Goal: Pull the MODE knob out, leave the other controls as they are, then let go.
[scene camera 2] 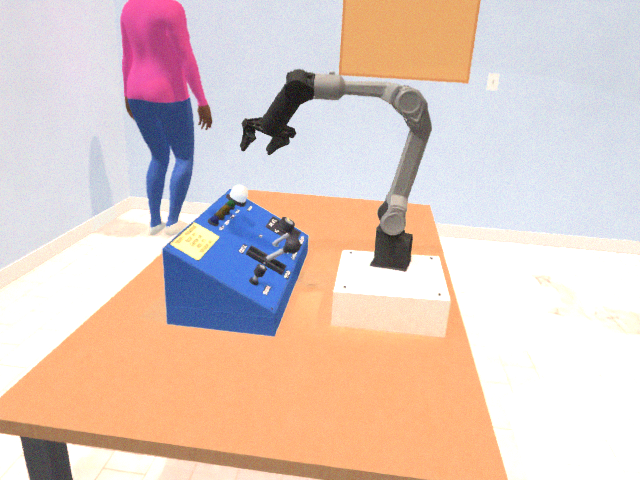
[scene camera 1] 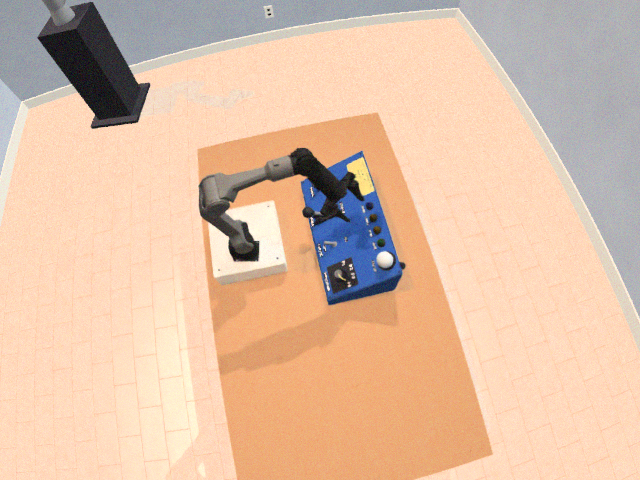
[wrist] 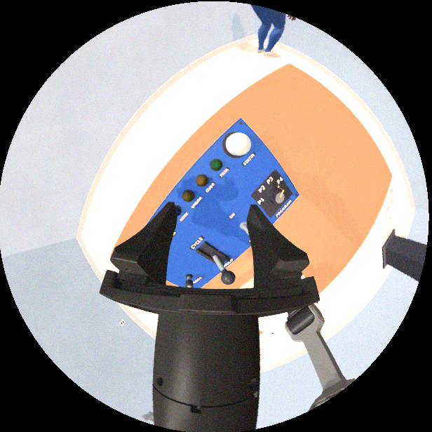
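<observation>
The blue console (scene camera 1: 368,293) (scene camera 2: 217,299) (wrist: 246,176) stands on the table. A small black knob (scene camera 2: 258,273) (wrist: 189,281) on a short stem sits at its low edge near one end; I take it for the MODE knob, but its label is too blurred to read. The arm hides it in scene camera 1. My gripper (scene camera 1: 355,209) (scene camera 2: 256,151) (wrist: 211,210) is open and empty, high above the console, apart from every control. In the wrist view the knob shows low, near the gripper's body, left of the ball-topped CYCLE lever (scene camera 1: 308,211) (scene camera 2: 291,243) (wrist: 228,277).
A toggle switch (scene camera 1: 329,243) (scene camera 2: 280,238) (wrist: 244,227) and the PROGRAM dial (scene camera 1: 340,274) (scene camera 2: 285,223) (wrist: 280,196) lie beyond the lever. Coloured lamps and a white dome (scene camera 1: 384,259) (scene camera 2: 238,193) (wrist: 238,144) line the high side. A person (scene camera 2: 155,56) stands beyond the table.
</observation>
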